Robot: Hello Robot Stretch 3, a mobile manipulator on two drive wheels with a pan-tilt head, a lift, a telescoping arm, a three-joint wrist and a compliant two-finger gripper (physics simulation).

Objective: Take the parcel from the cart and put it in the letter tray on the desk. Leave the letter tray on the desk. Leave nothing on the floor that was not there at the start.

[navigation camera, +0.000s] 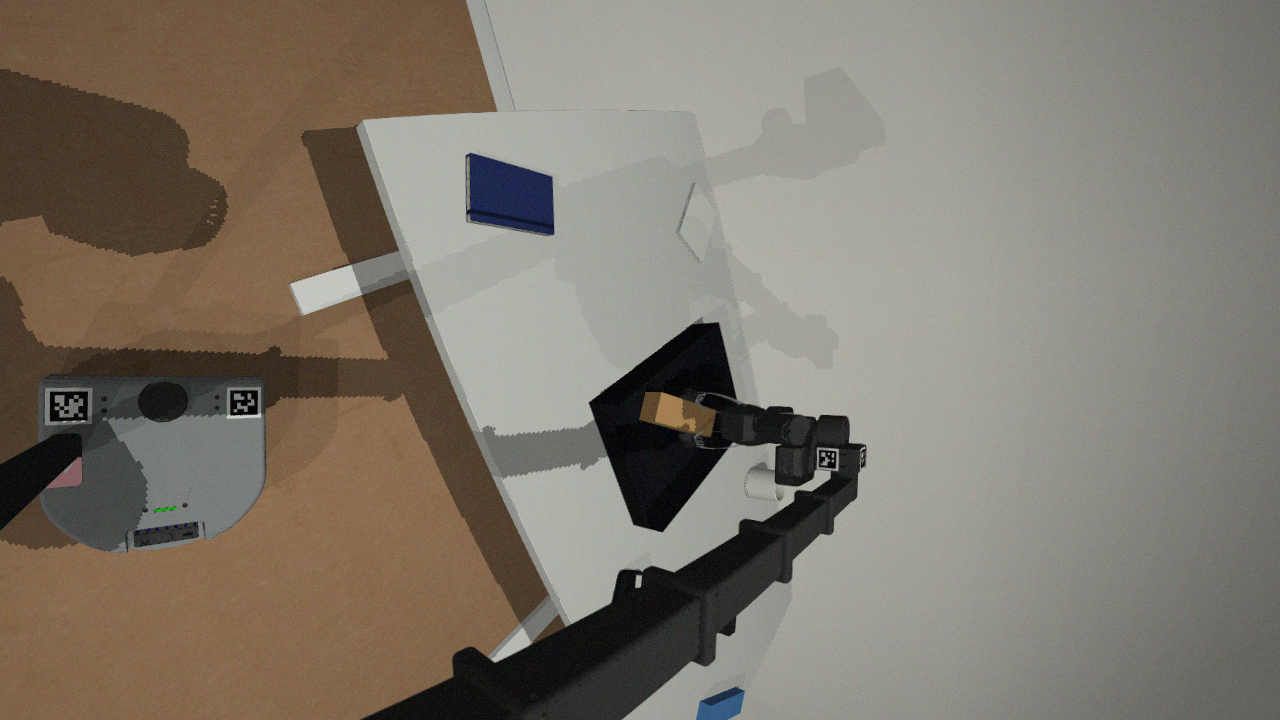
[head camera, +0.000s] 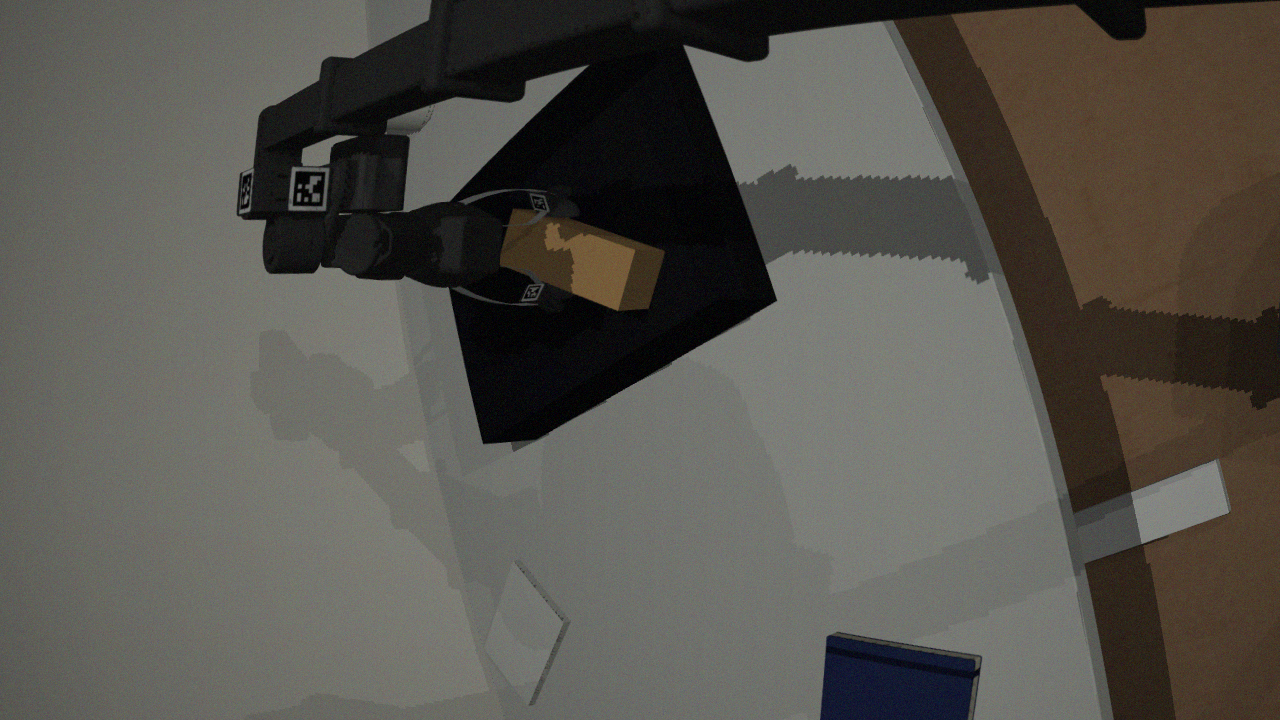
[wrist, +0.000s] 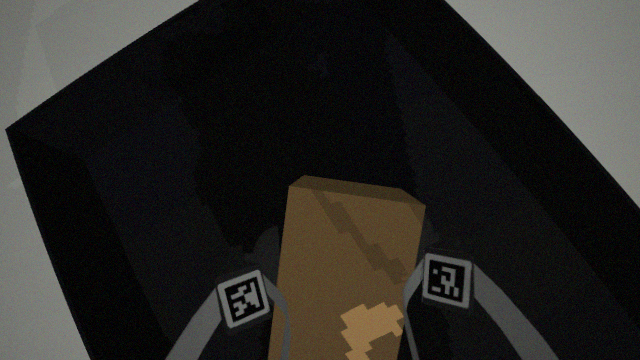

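Pixels of known places: gripper, between the fingertips: [wrist: 340, 242]; robot's base, origin of its link: [navigation camera: 164, 399].
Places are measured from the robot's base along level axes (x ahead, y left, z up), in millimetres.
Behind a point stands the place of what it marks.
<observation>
The parcel, a tan cardboard box [head camera: 595, 264] @(z 784, x -9, y -672 mm) [navigation camera: 666, 411] @(z 779, x -6, y -660 mm) [wrist: 345, 225] @(z 812, x -27, y -751 mm), is between the two fingers of my gripper [head camera: 554, 253] @(z 754, x -24, y -748 mm) [navigation camera: 690, 417] @(z 754, x -24, y -748 mm) [wrist: 340, 242] @(z 754, x -24, y -748 mm), which is shut on it. Its far end sticks out past the fingertips. The letter tray [head camera: 626, 367] @(z 763, x 74, y -651 mm) [navigation camera: 648, 514] @(z 734, x -199, y -668 mm) [wrist: 50, 200] @(z 773, x 141, y -792 mm) is black and stands on the desk [head camera: 895, 402] @(z 720, x 79, y -410 mm) [navigation camera: 474, 358] @(z 721, x 77, y -321 mm). The parcel and fingertips lie within the tray's outline in all three views. How high the parcel is above the tray floor is hard to tell, as the inside is very dark. The cart does not show.
A blue notebook [head camera: 899, 685] @(z 732, x 289, y -364 mm) [navigation camera: 510, 195] @(z 733, x 302, y -360 mm) and a flat white square [head camera: 528, 626] @(z 730, x 377, y -840 mm) [navigation camera: 698, 219] @(z 730, x 401, y -853 mm) lie on the desk. A white cup [navigation camera: 763, 483] @(z 774, x -217, y -1095 mm) stands close to the tray, near my wrist. A dark object [navigation camera: 628, 583] @(z 736, x -311, y -608 mm) is partly behind my arm. A blue block [navigation camera: 720, 703] @(z 750, x -754, y -941 mm) is farther along.
</observation>
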